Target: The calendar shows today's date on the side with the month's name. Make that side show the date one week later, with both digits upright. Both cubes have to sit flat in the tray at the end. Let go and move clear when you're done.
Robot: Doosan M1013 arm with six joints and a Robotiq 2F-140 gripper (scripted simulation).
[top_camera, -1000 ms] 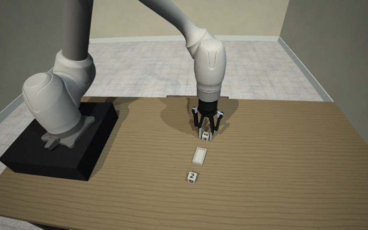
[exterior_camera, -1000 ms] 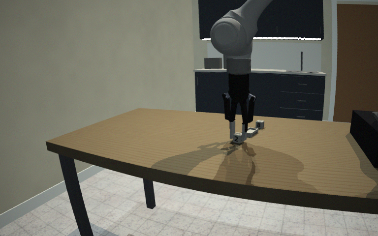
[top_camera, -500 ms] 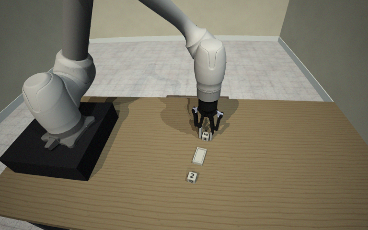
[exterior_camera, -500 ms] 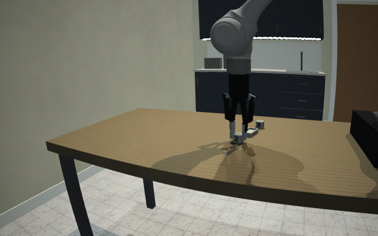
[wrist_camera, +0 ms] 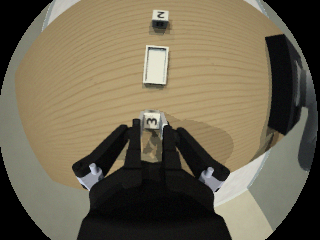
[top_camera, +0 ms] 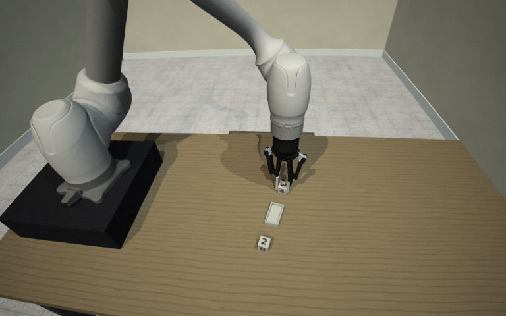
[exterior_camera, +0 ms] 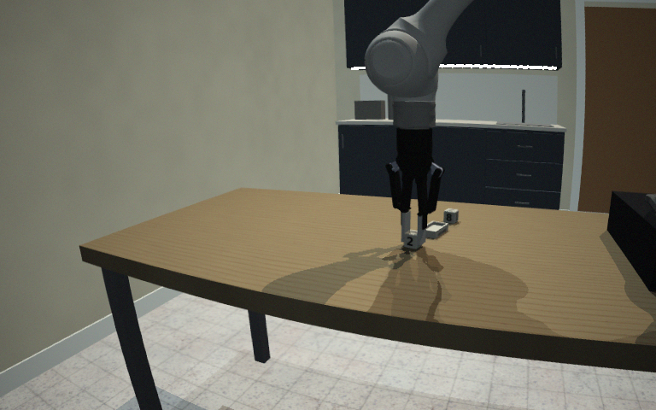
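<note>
Right now the white tray is 10 mm behind my hand, 110 mm to the right of it and 30 mm below it.
</note>
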